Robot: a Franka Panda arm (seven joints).
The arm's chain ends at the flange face. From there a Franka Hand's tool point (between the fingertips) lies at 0.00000 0.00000 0.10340 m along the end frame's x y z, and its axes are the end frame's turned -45 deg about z.
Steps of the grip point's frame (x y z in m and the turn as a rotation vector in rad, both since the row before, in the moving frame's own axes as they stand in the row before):
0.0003, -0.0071, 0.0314, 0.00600, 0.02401, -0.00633
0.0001, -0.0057, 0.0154, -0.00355, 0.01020, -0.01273
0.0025, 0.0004, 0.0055, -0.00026, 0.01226, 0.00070
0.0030, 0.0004, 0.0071, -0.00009, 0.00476, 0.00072
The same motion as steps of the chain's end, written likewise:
-0.0061, -0.0030, 0.0314, 0.02122, 0.01273, -0.00633
-0.0050, -0.0036, 0.0154, 0.00470, 0.00972, -0.01273
0.0011, -0.0006, 0.0055, 0.00849, 0.00885, 0.00070
0.0020, -0.0015, 0.0071, 0.00330, 0.00343, 0.00072

